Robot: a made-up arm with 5 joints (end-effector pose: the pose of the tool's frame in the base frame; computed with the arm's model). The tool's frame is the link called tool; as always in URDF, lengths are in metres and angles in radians.
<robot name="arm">
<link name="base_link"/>
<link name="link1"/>
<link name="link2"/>
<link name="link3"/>
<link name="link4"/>
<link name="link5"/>
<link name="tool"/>
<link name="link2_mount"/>
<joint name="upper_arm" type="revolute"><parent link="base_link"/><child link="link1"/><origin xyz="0.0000 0.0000 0.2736" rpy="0.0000 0.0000 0.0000"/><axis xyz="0 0 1"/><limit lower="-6.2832" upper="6.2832"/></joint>
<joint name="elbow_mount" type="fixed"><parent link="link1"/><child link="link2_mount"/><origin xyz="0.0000 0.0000 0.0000" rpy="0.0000 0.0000 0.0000"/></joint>
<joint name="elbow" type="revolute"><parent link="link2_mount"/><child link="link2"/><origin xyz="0.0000 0.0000 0.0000" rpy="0.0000 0.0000 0.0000"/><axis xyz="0 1 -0.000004"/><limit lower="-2.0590" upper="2.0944"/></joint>
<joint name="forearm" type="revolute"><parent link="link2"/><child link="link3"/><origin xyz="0.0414 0.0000 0.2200" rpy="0.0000 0.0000 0.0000"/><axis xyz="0 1 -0.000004"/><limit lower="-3.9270" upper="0.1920"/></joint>
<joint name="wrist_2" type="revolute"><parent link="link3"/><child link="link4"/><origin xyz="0.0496 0.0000 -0.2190" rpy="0.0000 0.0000 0.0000"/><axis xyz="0 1 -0.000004"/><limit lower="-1.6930" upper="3.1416"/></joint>
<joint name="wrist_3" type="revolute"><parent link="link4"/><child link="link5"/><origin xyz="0.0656 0.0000 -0.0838" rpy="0.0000 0.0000 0.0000"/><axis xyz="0 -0.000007 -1"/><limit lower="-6.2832" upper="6.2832"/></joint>
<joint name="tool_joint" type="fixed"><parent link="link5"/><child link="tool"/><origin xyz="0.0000 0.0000 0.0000" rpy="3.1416 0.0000 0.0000"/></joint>
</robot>
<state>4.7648 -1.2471 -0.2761 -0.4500 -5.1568</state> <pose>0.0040 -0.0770 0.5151 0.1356 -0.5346 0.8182 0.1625</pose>
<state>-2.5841 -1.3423 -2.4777 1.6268 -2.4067</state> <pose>0.2980 0.1858 0.6053 0.4548 -0.0405 -0.7103 0.5357</pose>
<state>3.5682 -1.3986 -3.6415 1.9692 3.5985</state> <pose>0.4193 0.1906 0.3229 0.0353 -0.0005 -0.9034 0.4273</pose>
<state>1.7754 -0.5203 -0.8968 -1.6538 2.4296</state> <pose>-0.0185 0.0891 0.5888 -0.0335 0.0114 0.5067 0.8614</pose>
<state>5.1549 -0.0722 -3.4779 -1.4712 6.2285</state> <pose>-0.0715 0.1509 0.5893 -0.6939 0.4129 0.4897 0.3289</pose>
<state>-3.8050 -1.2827 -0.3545 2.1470 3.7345</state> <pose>-0.0255 0.0200 0.3347 0.7830 -0.5687 0.2520 0.0089</pose>
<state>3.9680 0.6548 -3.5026 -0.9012 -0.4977</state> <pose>-0.0549 -0.0596 0.6782 -0.1838 0.2359 0.1561 0.9414</pose>
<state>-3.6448 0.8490 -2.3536 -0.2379 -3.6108</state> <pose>-0.4255 0.2342 0.5018 -0.6438 0.0109 0.6765 0.3575</pose>
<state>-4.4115 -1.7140 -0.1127 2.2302 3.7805</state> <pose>-0.0009 0.0029 0.2838 0.5664 -0.7994 0.1905 0.0622</pose>
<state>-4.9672 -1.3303 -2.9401 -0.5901 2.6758</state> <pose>-0.1251 -0.4802 0.3378 0.5890 -0.4762 0.2692 0.5947</pose>
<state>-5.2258 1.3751 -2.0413 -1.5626 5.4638</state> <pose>0.2084 0.3697 0.2374 -0.2605 -0.3555 -0.8913 0.1066</pose>
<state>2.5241 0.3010 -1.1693 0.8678 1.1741</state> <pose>-0.3013 0.2140 0.2840 -0.7807 -0.6249 0.0001 0.0002</pose>
